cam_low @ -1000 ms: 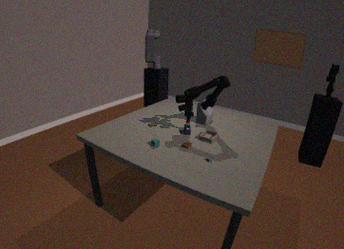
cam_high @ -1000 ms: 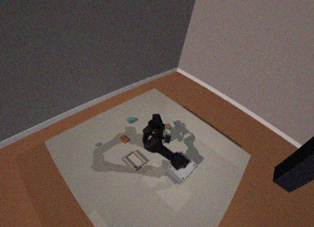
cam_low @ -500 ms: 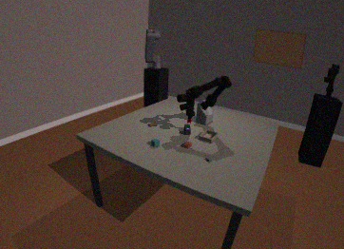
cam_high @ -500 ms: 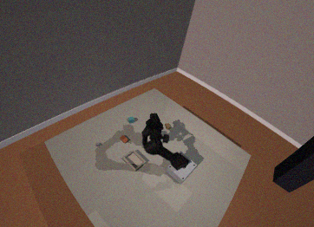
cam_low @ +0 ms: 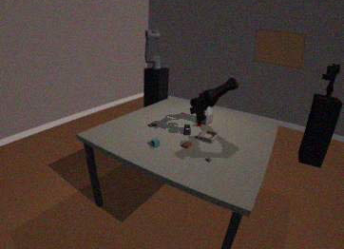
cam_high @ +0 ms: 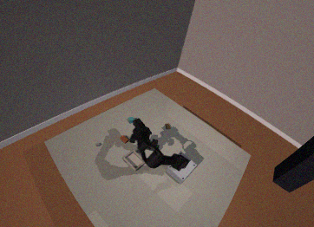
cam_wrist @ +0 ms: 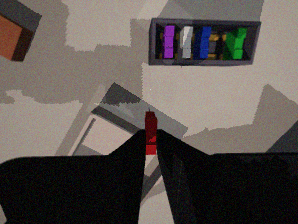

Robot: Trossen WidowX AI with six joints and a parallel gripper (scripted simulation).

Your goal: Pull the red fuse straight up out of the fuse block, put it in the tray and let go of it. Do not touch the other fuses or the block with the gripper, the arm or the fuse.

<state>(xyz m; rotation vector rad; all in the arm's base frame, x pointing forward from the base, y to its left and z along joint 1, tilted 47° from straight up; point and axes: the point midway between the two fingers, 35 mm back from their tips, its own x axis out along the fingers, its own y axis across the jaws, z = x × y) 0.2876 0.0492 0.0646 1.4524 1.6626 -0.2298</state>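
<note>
Now: the shallow tray 9 cm below my gripper tip, 8 cm to the left of it and 1 cm behind it. Also, from my gripper tip: red fuse 1 cm below; then grey piece 29 cm ahead, 20 cm to the left, 9 cm below; then orange block 19 cm ahead, 8 cm below, 1 cm to the left.
</note>
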